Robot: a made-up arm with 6 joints. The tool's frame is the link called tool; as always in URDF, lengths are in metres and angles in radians. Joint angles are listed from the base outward. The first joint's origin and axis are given. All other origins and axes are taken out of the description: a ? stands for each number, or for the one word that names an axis. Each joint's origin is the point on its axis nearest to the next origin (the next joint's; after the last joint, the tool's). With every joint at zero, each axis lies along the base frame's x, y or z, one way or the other. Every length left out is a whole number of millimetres.
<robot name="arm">
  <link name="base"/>
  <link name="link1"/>
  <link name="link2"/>
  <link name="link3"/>
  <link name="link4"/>
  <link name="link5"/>
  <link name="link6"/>
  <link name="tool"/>
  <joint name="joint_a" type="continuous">
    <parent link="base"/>
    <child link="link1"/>
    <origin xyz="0 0 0.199"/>
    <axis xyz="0 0 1"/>
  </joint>
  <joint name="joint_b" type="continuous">
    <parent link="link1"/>
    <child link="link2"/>
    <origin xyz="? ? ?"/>
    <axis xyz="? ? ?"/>
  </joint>
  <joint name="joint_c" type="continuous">
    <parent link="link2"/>
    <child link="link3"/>
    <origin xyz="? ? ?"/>
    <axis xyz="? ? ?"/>
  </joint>
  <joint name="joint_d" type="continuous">
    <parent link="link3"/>
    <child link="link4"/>
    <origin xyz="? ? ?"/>
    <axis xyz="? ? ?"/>
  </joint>
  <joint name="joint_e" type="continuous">
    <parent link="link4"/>
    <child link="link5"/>
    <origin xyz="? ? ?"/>
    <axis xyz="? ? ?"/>
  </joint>
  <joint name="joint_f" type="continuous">
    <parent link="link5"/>
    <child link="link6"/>
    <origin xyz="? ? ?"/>
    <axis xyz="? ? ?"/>
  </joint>
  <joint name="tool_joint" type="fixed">
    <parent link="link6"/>
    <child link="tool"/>
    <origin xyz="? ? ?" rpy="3.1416 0 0"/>
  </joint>
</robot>
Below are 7 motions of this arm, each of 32 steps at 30 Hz.
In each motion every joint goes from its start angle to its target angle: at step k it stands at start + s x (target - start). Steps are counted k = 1, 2, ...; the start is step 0. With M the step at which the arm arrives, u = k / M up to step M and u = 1 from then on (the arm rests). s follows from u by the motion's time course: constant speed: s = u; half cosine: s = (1 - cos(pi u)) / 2; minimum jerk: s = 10 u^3 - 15 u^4 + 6 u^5.
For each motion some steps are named. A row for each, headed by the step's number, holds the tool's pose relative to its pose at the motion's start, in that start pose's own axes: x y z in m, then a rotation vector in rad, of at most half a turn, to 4 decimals.
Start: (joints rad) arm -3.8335 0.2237 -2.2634 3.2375 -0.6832 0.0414
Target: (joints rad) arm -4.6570 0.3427 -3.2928 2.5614 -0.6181 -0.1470
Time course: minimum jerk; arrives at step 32
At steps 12, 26, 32:
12: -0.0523 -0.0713 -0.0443 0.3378 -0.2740 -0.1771
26: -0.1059 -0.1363 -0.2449 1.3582 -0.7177 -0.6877
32: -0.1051 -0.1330 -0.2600 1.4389 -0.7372 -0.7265

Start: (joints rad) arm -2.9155 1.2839 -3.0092 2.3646 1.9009 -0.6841
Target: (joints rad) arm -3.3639 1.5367 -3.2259 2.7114 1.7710 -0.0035
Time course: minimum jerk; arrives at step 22
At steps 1, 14, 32:
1: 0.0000 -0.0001 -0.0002 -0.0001 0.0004 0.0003
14: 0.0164 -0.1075 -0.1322 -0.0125 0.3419 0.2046
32: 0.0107 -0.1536 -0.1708 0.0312 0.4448 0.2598

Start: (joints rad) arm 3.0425 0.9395 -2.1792 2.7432 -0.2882 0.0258
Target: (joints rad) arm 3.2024 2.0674 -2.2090 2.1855 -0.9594 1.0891
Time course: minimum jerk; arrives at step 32
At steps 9, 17, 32:
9: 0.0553 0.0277 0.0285 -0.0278 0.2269 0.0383
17: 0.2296 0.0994 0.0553 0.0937 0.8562 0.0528
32: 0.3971 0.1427 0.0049 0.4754 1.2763 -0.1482

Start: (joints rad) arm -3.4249 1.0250 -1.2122 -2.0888 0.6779 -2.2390
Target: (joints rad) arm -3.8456 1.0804 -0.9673 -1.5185 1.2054 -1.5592
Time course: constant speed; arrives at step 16
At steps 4, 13, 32:
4: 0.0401 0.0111 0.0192 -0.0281 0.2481 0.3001
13: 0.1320 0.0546 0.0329 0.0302 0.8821 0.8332
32: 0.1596 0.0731 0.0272 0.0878 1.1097 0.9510

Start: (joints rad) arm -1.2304 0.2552 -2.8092 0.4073 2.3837 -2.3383
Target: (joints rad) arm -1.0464 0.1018 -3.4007 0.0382 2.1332 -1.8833
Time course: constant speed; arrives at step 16
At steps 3, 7, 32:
3: 0.0251 -0.0036 -0.0235 -0.0782 -0.1694 0.0658
7: 0.0611 -0.0148 -0.0527 -0.2228 -0.3756 0.1564
32: 0.1473 -0.0685 -0.1023 -0.6959 -0.7262 0.3650

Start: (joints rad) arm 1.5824 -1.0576 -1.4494 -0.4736 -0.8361 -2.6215
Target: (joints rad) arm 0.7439 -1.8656 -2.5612 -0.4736 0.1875 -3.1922
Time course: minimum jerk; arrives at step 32
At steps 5, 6, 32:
5: -0.0146 0.0056 0.0029 0.0031 -0.0177 -0.0593
6: -0.0239 0.0096 0.0045 0.0051 -0.0292 -0.0969
32: -0.1695 0.5094 -0.2359 0.0021 -0.8759 -1.4694

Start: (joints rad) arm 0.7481 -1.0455 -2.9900 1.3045 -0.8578 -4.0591
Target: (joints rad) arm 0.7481 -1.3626 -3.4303 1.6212 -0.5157 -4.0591
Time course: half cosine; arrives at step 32
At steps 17, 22, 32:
17: -0.1152 0.0335 0.0032 -0.1955 -0.0737 0.4072
22: -0.1655 0.0410 -0.0040 -0.3071 -0.1167 0.5671
32: -0.2147 0.0441 -0.0159 -0.4312 -0.1667 0.7140

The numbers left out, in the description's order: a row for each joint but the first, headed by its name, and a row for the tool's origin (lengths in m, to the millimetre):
joint_b: xyz 0 0 0, axis 0 1 0
joint_c: xyz 0.041 0 0.215, axis 0 1 0
joint_d: xyz 0.05 0 -0.22, axis 0 0 -1
joint_e: xyz 0 0 0, axis 0 1 0
joint_f: xyz 0.048 0 -0.062, axis 0 0 -1
tool: xyz 0 0 0

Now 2 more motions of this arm.
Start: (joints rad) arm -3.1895 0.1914 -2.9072 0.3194 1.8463 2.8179
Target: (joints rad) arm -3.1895 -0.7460 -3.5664 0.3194 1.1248 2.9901
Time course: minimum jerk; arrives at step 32
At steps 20, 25, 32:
20: 0.2406 0.2101 -0.3274 0.4210 -1.5533 -0.2898
25: 0.3653 0.2677 -0.3457 0.4648 -1.9922 -0.4148
32: 0.4124 0.2858 -0.3419 0.4717 -2.1506 -0.4682

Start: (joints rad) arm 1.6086 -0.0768 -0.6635 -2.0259 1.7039 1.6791
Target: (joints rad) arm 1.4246 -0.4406 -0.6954 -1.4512 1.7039 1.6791
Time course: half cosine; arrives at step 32
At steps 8, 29, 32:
8: -0.0021 0.0136 0.0101 -0.0520 -0.1036 0.0314
29: -0.0210 0.0919 0.0430 -0.2890 -0.6768 0.2706
32: -0.0215 0.0939 0.0433 -0.2936 -0.6911 0.2781

